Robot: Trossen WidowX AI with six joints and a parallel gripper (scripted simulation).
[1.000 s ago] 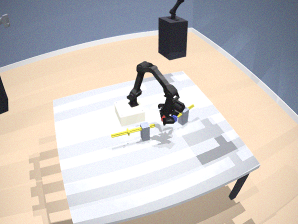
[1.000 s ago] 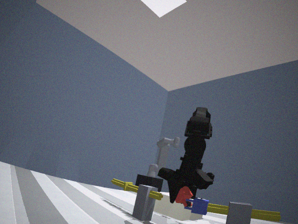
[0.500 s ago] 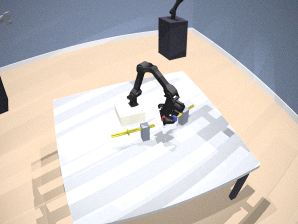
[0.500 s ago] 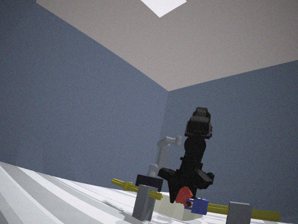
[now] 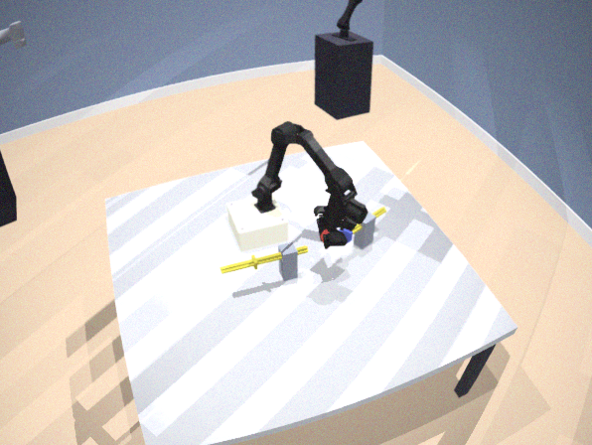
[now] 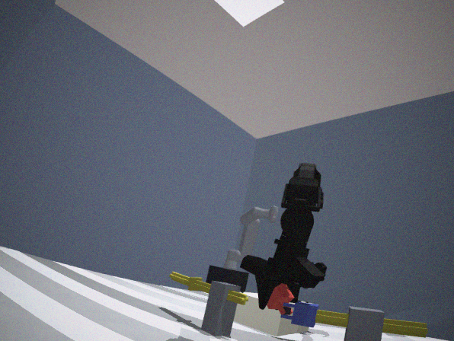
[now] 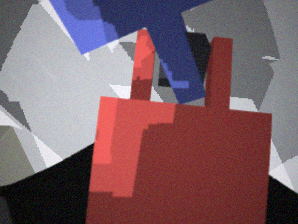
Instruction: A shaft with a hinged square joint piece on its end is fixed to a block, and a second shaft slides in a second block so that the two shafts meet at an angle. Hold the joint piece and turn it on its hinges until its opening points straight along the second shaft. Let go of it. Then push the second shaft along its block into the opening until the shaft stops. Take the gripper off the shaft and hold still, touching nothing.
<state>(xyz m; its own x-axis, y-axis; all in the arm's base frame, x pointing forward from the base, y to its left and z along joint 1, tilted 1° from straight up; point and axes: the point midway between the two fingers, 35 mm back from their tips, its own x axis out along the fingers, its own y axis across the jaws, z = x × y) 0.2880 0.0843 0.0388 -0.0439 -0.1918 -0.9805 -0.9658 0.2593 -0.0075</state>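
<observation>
My gripper tip is now 1 cm short of the red square joint piece, 2 cm to the right of it and 3 cm below it.
</observation>
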